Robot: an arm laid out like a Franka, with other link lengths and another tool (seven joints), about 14 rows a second.
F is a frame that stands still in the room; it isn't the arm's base.
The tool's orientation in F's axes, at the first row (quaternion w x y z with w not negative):
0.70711 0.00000 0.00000 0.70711
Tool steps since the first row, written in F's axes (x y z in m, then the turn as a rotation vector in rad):
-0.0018 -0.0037 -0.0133 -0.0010 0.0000 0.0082
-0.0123 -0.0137 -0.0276 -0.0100 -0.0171 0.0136
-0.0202 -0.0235 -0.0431 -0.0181 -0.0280 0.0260
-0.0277 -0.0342 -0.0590 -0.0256 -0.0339 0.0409
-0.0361 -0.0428 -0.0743 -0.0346 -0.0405 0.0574
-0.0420 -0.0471 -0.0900 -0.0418 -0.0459 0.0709
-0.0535 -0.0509 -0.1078 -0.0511 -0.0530 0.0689
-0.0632 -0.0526 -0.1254 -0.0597 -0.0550 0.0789
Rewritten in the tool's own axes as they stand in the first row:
-0.0037 0.0018 -0.0133 0.0000 0.0010 0.0082
-0.0137 0.0123 -0.0276 -0.0171 0.0100 0.0136
-0.0235 0.0202 -0.0431 -0.0280 0.0181 0.0260
-0.0342 0.0277 -0.0590 -0.0339 0.0256 0.0409
-0.0428 0.0361 -0.0743 -0.0405 0.0346 0.0574
-0.0471 0.0420 -0.0900 -0.0459 0.0418 0.0709
-0.0509 0.0535 -0.1078 -0.0530 0.0511 0.0689
-0.0526 0.0632 -0.1254 -0.0550 0.0597 0.0789

